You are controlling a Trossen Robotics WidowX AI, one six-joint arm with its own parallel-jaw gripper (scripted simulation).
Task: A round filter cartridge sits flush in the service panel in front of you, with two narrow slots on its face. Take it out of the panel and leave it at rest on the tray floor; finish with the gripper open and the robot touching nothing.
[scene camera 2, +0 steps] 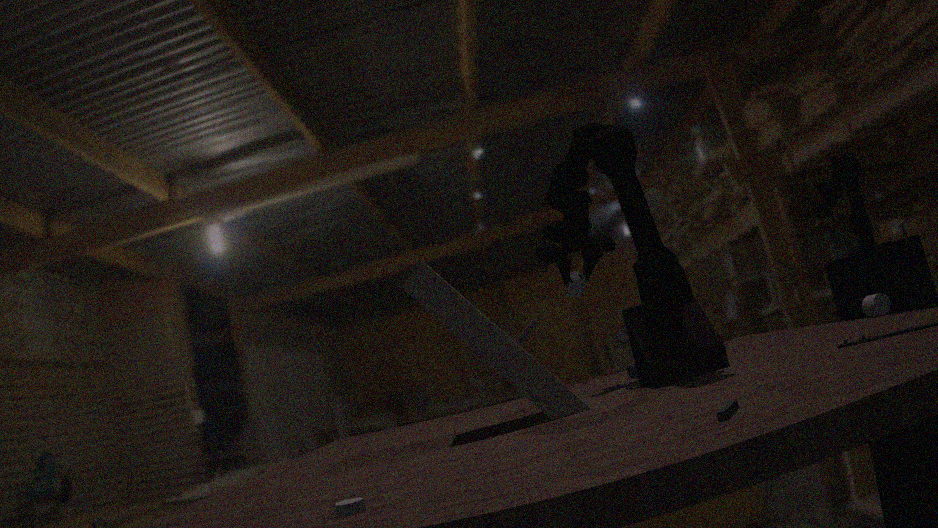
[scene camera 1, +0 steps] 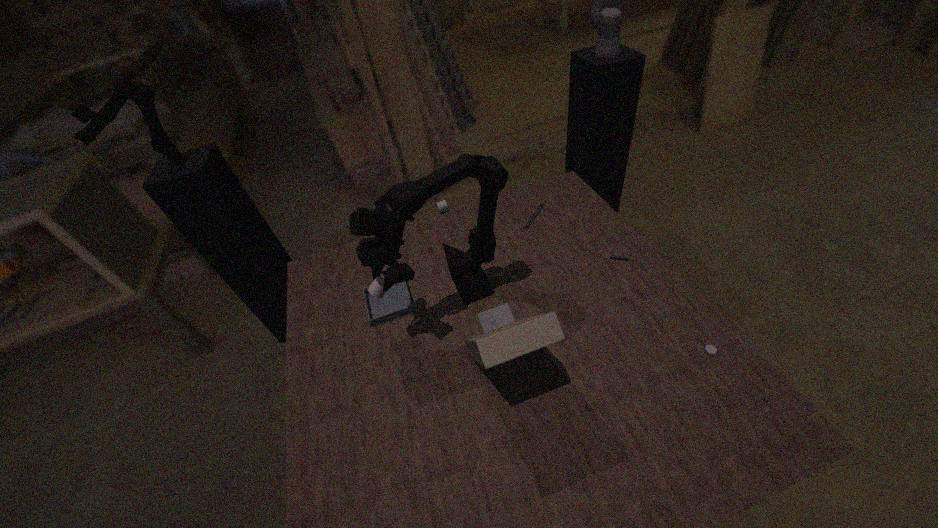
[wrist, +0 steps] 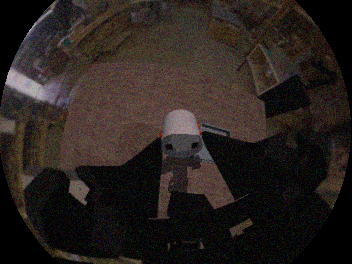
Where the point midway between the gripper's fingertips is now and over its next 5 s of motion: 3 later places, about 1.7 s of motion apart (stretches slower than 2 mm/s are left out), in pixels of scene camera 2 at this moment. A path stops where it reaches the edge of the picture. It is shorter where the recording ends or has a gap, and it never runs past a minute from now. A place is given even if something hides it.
The gripper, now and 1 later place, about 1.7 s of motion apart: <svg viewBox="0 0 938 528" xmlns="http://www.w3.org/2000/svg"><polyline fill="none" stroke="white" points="576,282 660,351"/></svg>
